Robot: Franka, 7 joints.
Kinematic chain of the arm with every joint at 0, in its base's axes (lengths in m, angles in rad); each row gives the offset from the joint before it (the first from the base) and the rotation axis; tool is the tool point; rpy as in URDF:
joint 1: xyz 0 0 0.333 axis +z
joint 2: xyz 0 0 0 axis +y
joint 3: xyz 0 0 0.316 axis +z
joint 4: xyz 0.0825 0 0 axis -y
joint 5: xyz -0.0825 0 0.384 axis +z
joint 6: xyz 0 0 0 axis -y
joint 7: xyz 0.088 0 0 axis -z
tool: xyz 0 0 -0.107 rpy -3.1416 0 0
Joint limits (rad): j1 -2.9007..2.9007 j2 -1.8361..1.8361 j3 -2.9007..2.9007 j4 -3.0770..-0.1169 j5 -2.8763..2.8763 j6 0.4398..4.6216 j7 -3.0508..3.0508
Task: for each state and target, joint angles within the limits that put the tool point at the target. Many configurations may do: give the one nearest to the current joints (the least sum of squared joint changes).
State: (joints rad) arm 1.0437 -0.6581 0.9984 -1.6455 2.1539 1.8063 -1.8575
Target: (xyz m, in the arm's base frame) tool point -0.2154 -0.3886 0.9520
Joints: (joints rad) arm 1.7840 -1.2042 0.4303 -1.4041 2.2185 1.7077 -1.8575
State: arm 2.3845 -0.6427 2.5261 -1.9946 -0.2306 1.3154 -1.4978
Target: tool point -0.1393 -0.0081 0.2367
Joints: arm 2.1169 -0.9444 2.2280 -2.9503 -0.3382 1.1843 -1.4978
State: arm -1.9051 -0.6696 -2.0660 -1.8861 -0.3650 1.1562 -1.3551
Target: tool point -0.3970 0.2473 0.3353
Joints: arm -1.7016 -0.6192 -1.8372 -1.9614 -0.2914 1.1341 -1.3551
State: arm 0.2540 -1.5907 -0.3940 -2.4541 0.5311 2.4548 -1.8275
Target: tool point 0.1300 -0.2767 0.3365
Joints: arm -0.3423 -1.1015 -1.1121 -3.0159 0.5671 2.5337 -1.8275
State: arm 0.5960 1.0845 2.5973 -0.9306 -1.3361 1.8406 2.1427
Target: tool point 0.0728 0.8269 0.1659
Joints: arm 1.1671 1.8361 1.9339 -0.4947 -1.4890 2.0911 2.1427
